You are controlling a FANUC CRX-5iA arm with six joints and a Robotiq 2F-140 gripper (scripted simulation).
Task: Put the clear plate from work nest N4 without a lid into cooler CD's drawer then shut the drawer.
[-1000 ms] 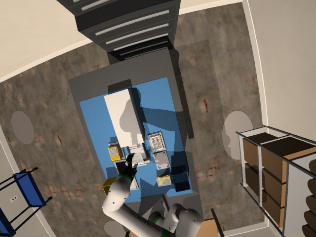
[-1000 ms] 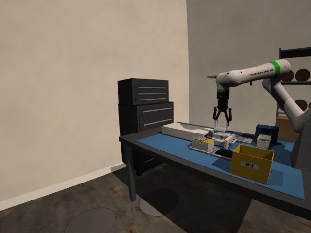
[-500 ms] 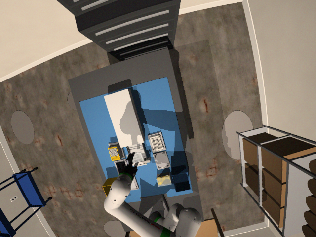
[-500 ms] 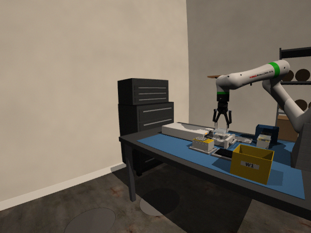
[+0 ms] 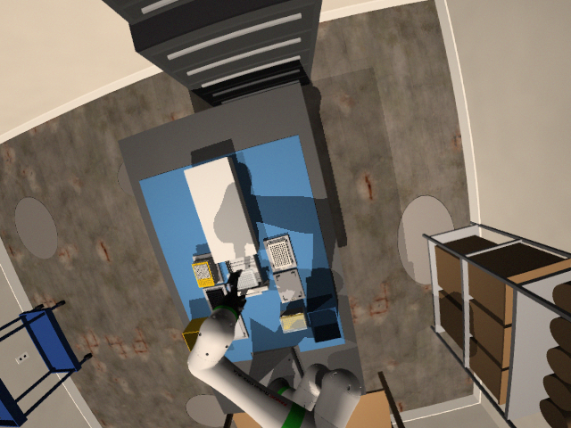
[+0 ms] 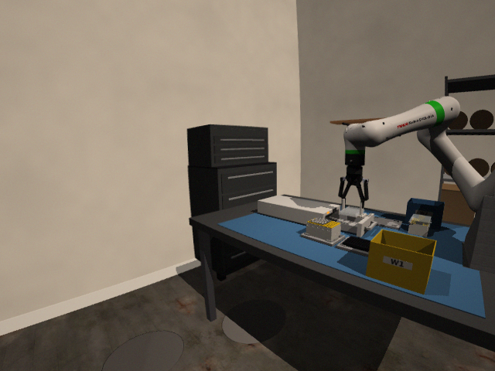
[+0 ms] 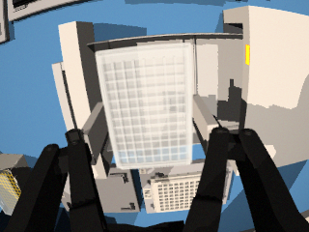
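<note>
My hand is 30 mm short of the drawer and 80 mm above it. The rest, counted from my hand: white well plate 30 mm ahead, 190 mm to the right, 90 mm below; clear plate 20 mm below; yellow tip box 70 mm ahead, 170 mm to the left, 50 mm below.
</note>
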